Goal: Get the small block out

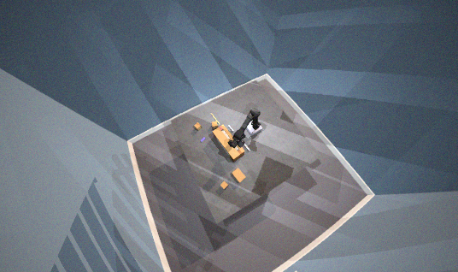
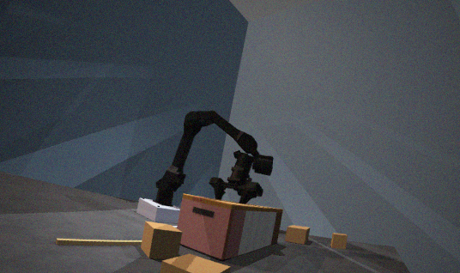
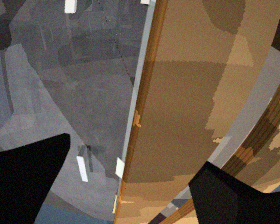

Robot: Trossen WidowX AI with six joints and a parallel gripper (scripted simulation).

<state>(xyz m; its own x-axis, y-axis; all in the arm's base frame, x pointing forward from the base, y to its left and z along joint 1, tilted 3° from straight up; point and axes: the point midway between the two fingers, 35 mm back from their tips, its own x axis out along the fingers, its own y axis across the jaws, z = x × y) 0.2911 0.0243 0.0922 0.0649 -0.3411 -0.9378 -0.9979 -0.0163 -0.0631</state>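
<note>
My gripper tip is 5 cm short of the orange block, 4 cm to the left of it and 2 cm above it. From my gripper tip the other things lie so: thin yellow stick (1 cm ahead, 41 cm to the right, 10 cm below).
</note>
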